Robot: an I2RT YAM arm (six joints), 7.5 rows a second.
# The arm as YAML. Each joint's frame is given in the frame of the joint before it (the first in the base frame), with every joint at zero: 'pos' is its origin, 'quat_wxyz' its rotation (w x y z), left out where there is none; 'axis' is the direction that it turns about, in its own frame. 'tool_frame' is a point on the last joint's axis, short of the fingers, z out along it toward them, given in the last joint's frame.
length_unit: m
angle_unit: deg
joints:
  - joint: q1
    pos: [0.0, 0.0, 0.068]
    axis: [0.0, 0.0, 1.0]
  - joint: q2
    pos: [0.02, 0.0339, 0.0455]
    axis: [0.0, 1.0, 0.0]
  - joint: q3
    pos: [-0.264, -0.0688, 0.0]
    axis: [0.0, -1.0, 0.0]
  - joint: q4
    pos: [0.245, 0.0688, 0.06]
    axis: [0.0, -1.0, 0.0]
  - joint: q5
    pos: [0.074, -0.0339, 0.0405]
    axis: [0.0, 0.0, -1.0]
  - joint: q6
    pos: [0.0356, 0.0, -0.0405]
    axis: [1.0, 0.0, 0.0]
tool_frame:
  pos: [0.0, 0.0, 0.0]
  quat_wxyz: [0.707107, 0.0, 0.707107, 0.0]
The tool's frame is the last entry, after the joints.
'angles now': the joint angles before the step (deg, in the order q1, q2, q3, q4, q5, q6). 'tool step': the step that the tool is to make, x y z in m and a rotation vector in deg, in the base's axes. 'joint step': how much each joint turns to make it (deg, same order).
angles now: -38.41 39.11 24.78 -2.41 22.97 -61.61
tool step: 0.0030 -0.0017 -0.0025 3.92 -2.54 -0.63
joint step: 0.02 1.57 0.71 -1.51 -0.81 5.01
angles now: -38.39 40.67 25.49 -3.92 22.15 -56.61
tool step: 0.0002 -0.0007 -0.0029 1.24 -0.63 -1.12
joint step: -0.03 0.47 -0.19 -0.30 0.57 1.78
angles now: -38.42 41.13 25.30 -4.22 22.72 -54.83
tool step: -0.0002 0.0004 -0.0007 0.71 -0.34 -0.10
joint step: 0.04 -0.05 0.03 -0.57 -0.14 0.83
